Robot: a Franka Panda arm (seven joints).
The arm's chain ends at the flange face. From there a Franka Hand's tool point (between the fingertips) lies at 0.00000 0.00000 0.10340 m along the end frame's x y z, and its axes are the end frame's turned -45 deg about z.
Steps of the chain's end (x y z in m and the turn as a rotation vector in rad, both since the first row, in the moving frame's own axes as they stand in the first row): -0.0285, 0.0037, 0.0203, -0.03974, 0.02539, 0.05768; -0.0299, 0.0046, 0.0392, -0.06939, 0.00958, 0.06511; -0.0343, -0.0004, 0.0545, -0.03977, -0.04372, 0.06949; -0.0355, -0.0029, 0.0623, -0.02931, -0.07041, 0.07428; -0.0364, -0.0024, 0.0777, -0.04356, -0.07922, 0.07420; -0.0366, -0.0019, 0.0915, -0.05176, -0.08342, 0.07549; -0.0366, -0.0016, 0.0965, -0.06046, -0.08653, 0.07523; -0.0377, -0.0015, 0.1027, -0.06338, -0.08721, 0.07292
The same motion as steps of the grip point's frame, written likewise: -0.0240, -0.0128, 0.0202, -0.04605, -0.01015, 0.05768; -0.0289, -0.0123, 0.0389, -0.05584, -0.04229, 0.06511; -0.0301, -0.0250, 0.0543, 0.00279, -0.05904, 0.06949; -0.0302, -0.0304, 0.0620, 0.02906, -0.07051, 0.07428; -0.0329, -0.0304, 0.0773, 0.02522, -0.08682, 0.07420; -0.0343, -0.0299, 0.0910, 0.02239, -0.09559, 0.07549; -0.0354, -0.0293, 0.0959, 0.01843, -0.10394, 0.07523; -0.0365, -0.0299, 0.1021, 0.01685, -0.10648, 0.07292
